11 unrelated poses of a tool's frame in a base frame.
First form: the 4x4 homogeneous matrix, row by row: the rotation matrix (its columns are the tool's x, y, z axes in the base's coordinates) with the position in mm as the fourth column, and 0 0 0 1 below. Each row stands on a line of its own.
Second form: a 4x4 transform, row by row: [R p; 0 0 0 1], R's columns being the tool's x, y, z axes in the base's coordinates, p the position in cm. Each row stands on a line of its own. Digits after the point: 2 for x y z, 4 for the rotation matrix.
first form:
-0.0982 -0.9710 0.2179 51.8
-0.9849 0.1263 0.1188 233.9
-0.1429 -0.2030 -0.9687 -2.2
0 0 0 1
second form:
-0.0982 -0.9710 0.2179 5.18
-0.9849 0.1263 0.1188 23.39
-0.1429 -0.2030 -0.9687 -0.22
0 0 0 1

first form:
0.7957 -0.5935 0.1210 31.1
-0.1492 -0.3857 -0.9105 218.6
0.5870 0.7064 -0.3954 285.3
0 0 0 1
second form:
0.7957 -0.5935 0.1210 3.11
-0.1492 -0.3857 -0.9105 21.86
0.5870 0.7064 -0.3954 28.53
0 0 0 1

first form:
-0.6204 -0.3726 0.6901 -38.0
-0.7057 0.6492 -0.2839 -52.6
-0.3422 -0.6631 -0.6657 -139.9
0 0 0 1
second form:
-0.6204 -0.3726 0.6901 -3.80
-0.7057 0.6492 -0.2839 -5.26
-0.3422 -0.6631 -0.6657 -13.99
0 0 0 1

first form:
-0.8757 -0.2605 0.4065 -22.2
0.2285 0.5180 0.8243 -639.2
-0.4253 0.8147 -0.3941 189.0
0 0 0 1
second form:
-0.8757 -0.2605 0.4065 -2.22
0.2285 0.5180 0.8243 -63.92
-0.4253 0.8147 -0.3941 18.90
0 0 0 1

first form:
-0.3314 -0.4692 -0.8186 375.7
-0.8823 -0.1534 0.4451 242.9
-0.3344 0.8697 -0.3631 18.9
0 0 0 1
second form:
-0.3314 -0.4692 -0.8186 37.57
-0.8823 -0.1534 0.4451 24.29
-0.3344 0.8697 -0.3631 1.89
0 0 0 1

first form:
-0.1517 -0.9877 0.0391 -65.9
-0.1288 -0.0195 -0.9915 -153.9
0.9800 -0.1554 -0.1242 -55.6
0 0 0 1
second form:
-0.1517 -0.9877 0.0391 -6.59
-0.1288 -0.0195 -0.9915 -15.39
0.9800 -0.1554 -0.1242 -5.56
0 0 0 1

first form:
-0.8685 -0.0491 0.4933 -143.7
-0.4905 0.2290 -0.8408 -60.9
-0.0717 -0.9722 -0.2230 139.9
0 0 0 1
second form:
-0.8685 -0.0491 0.4933 -14.37
-0.4905 0.2290 -0.8408 -6.09
-0.0717 -0.9722 -0.2230 13.99
0 0 0 1

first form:
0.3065 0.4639 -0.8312 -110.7
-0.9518 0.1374 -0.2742 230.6
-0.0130 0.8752 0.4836 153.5
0 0 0 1
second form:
0.3065 0.4639 -0.8312 -11.07
-0.9518 0.1374 -0.2742 23.06
-0.0130 0.8752 0.4836 15.35
0 0 0 1

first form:
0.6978 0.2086 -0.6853 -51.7
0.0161 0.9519 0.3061 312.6
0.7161 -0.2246 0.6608 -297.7
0 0 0 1
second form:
0.6978 0.2086 -0.6853 -5.17
0.0161 0.9519 0.3061 31.26
0.7161 -0.2246 0.6608 -29.77
0 0 0 1

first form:
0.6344 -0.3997 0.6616 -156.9
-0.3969 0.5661 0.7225 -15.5
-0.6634 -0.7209 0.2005 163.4
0 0 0 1
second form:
0.6344 -0.3997 0.6616 -15.69
-0.3969 0.5661 0.7225 -1.55
-0.6634 -0.7209 0.2005 16.34
0 0 0 1

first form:
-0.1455 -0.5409 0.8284 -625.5
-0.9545 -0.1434 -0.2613 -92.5
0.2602 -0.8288 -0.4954 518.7
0 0 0 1
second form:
-0.1455 -0.5409 0.8284 -62.55
-0.9545 -0.1434 -0.2613 -9.25
0.2602 -0.8288 -0.4954 51.87
0 0 0 1

